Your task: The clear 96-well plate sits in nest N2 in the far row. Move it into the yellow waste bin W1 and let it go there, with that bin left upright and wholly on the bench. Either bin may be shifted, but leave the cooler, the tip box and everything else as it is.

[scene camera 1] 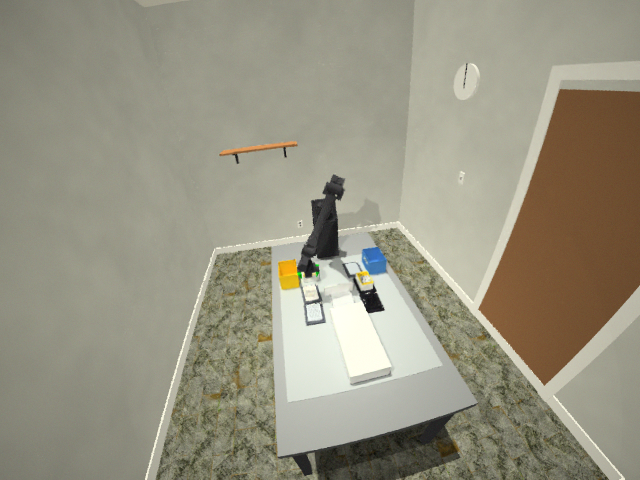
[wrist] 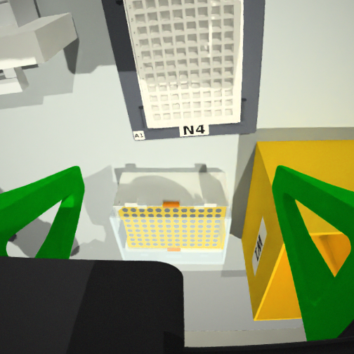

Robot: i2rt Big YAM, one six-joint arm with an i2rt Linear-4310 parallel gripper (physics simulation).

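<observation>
The clear 96-well plate (scene camera 1: 313, 312) lies in the dark nest N2 (scene camera 1: 307, 321); it does not show in the wrist view. The yellow waste bin W1 (scene camera 1: 288, 276) (wrist: 310, 157) stands upright on the bench, beside the gripper's right finger in the wrist view. My gripper (scene camera 1: 308, 273) (wrist: 178, 176) is open and empty, pointing down over the bench. Between and below its fingers in the wrist view is an open-lidded tip box (wrist: 172, 227) with yellow tip rack, left of W1. The arm partly hides this area in the scene view.
Nest N4 (scene camera 1: 318, 298) (wrist: 252, 75) holds a cream well plate (scene camera 1: 310, 292) (wrist: 187, 60). A long white block (scene camera 1: 359, 341) lies mid-bench, with white upright parts (scene camera 1: 338, 290) behind it. A blue bin (scene camera 1: 373, 260), a yellow-topped box (scene camera 1: 364, 280) and a black nest (scene camera 1: 372, 301) stand at right.
</observation>
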